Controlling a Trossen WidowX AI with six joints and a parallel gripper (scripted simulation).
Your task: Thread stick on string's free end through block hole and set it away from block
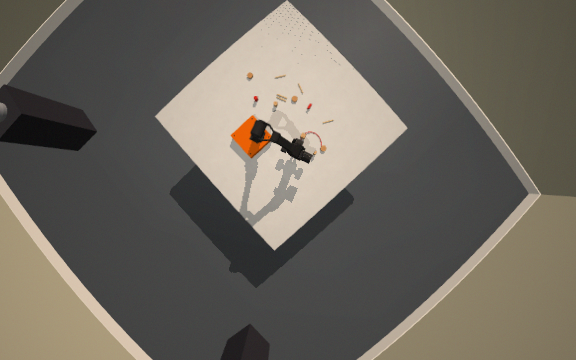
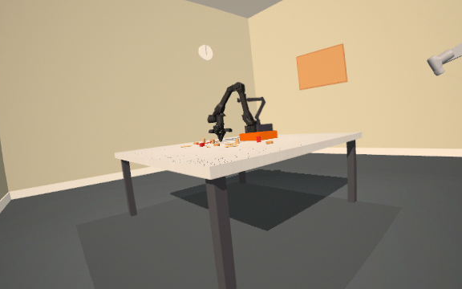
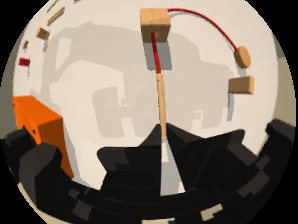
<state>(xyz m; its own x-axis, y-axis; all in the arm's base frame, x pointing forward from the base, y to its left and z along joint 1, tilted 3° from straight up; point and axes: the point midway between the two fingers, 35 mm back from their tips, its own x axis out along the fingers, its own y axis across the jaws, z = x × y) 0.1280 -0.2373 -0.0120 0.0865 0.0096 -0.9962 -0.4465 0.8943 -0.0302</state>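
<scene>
Right now the thin wooden stick is 4 cm ahead of my gripper tip, 2 cm to the left of it and 1 cm above it. From my gripper tip the other things lie so: wooden block: 11 cm ahead, 6 cm to the left, 1 cm above; round wooden button: 17 cm ahead, 10 cm to the right, 1 cm above; red cube: 28 cm ahead, 19 cm to the left, 1 cm above.
</scene>
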